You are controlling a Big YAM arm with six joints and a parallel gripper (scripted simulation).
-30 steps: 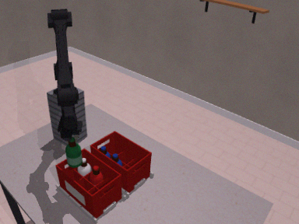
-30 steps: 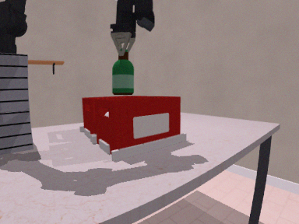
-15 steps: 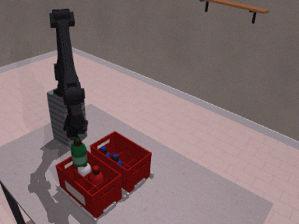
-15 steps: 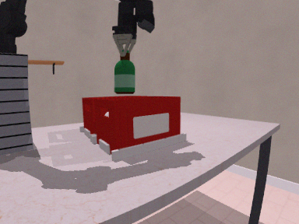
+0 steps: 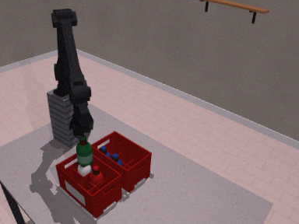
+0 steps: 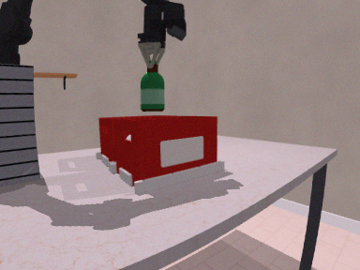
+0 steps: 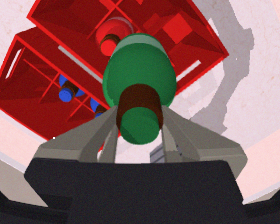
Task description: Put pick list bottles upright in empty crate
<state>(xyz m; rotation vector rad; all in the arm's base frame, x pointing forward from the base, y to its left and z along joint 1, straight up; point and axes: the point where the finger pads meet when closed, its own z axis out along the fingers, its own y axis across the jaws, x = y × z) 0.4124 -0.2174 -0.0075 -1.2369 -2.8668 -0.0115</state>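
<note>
My gripper is now 6 cm above the green-label bottle. Round my hand: blue bottle (4 cm behind, 16 cm to the left, 25 cm below); then white-label bottle (5 cm behind, 3 cm to the left, 25 cm below); then red-label bottle (4 cm ahead, 3 cm to the left, 25 cm below).
</note>
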